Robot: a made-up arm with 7 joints.
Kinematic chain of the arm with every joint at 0, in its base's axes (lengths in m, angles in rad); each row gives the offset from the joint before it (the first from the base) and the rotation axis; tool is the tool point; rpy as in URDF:
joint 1: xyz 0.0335 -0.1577 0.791 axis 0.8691 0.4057 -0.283
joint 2: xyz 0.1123 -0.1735 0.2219 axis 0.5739 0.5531 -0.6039
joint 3: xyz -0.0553 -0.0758 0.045 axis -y
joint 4: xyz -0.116 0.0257 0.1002 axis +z
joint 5: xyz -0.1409 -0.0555 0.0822 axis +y
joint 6: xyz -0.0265 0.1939 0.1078 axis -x
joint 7: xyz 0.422 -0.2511 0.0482 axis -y
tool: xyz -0.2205 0.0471 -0.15 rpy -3.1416 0 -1.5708
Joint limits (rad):
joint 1: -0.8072..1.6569
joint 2: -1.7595..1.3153
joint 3: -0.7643..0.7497
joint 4: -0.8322..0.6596
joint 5: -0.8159..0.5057
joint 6: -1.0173..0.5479
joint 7: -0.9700..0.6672
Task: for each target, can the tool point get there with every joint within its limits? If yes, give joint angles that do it. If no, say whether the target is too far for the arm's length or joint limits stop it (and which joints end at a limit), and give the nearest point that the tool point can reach.
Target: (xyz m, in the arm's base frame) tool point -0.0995 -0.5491 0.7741
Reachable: yes | joints 1.3954 -1.3188 -0.2179 -0.5862 -0.3114 -0.7625 -0.2203
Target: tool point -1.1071 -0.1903 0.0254
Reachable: no: joint limits stop it (at a limit: joint 1, joint 2, joint 3, joint 5, joint 6, joint 7) | nearest point -0.6325 -0.3687 0.3250 | short by 0.589 m
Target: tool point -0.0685 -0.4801 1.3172
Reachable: yes | joints -0.0720 0.8822 0.2619 -0.6557 -0.1513 0.3344 0.1732
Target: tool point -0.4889 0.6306 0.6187
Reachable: no: joint limits stop it (at a limit: joint 1, joint 3, joint 4, joint 5, joint 6, joint 7) | nearest point -0.4459 0.2620 0.9905 | short by 0.525 m
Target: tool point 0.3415 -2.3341 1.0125
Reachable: no: too far | nearest point 0.1652 -1.1557 0.8951 | short by 1.197 m
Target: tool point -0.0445 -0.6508 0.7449
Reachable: yes | joints 1.3362 0.3530 -0.1828 -0.2118 0.3567 -0.5671 -0.3755
